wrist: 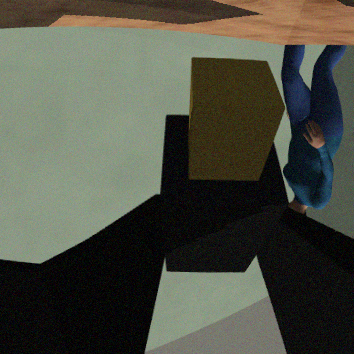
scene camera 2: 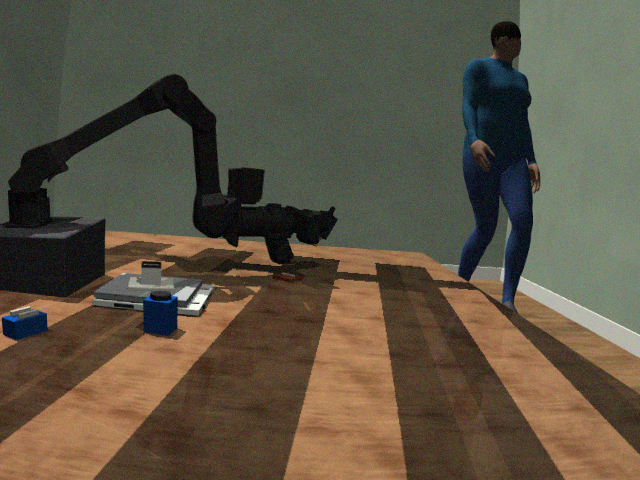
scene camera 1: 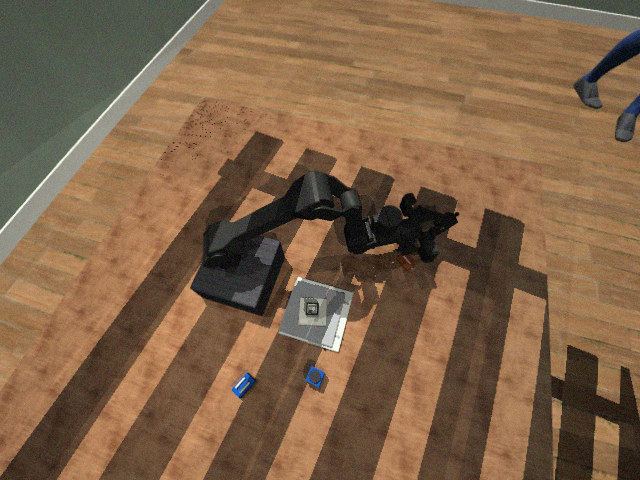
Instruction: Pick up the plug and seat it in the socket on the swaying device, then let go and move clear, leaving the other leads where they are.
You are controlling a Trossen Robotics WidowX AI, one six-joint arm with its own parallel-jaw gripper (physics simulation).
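Observation:
My gripper (scene camera 1: 445,221) (scene camera 2: 324,225) (wrist: 209,207) is shut on the plug (wrist: 231,122), a dark yellow block on a black body. It holds the plug above the table, away from the device and pointing away from the arm's base. The plug is hard to make out in the scene views. The device (scene camera 1: 292,327) (scene camera 2: 183,290) is a grey slab on a white base, nearer the arm's base. The socket (scene camera 1: 311,308) (scene camera 2: 151,272), a small upright grey block with a dark rim, stands on its pale square plate. The device does not show in the wrist view.
A blue block with pale bars (scene camera 1: 242,385) (scene camera 2: 24,324) and a blue block with a round dark top (scene camera 1: 315,377) (scene camera 2: 160,316) stand beside the device. A small orange-red piece (scene camera 1: 406,261) (scene camera 2: 287,276) lies below the gripper. A person (scene camera 2: 498,118) (wrist: 310,165) stands beyond the table.

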